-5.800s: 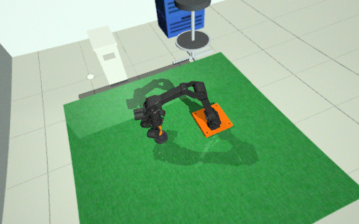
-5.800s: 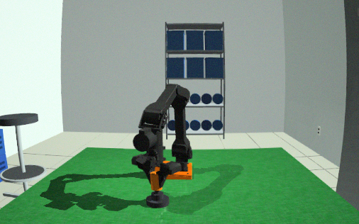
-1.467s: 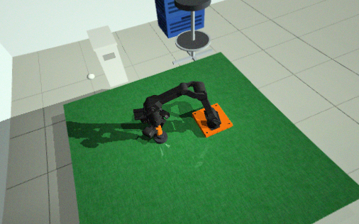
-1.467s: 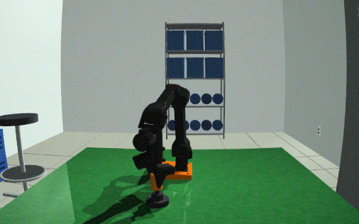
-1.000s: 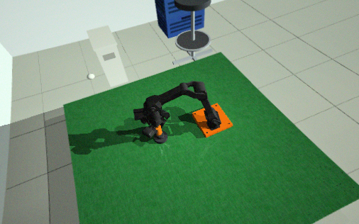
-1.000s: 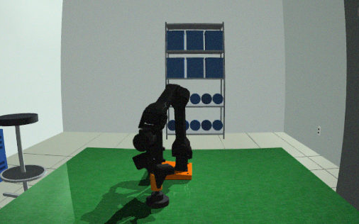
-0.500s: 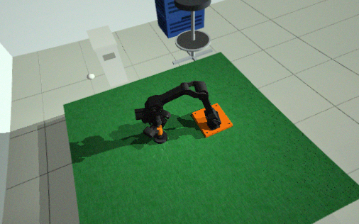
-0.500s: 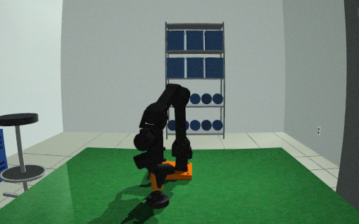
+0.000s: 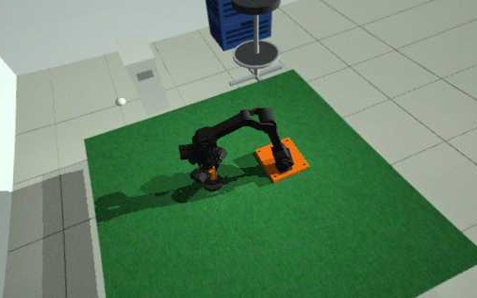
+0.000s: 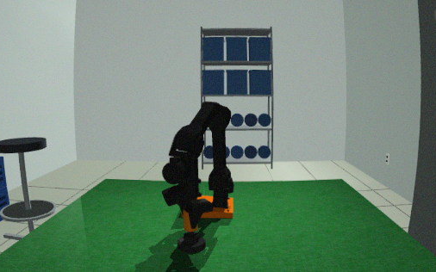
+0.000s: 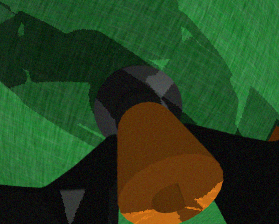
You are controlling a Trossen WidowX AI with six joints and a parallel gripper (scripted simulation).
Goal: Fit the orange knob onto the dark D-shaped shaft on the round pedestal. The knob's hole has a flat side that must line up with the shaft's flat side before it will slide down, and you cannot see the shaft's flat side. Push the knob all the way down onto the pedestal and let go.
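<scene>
Now: the dark round pedestal 4 cm below my gripper tip. Also, from my gripper tip: orange knob 2 cm above.
</scene>
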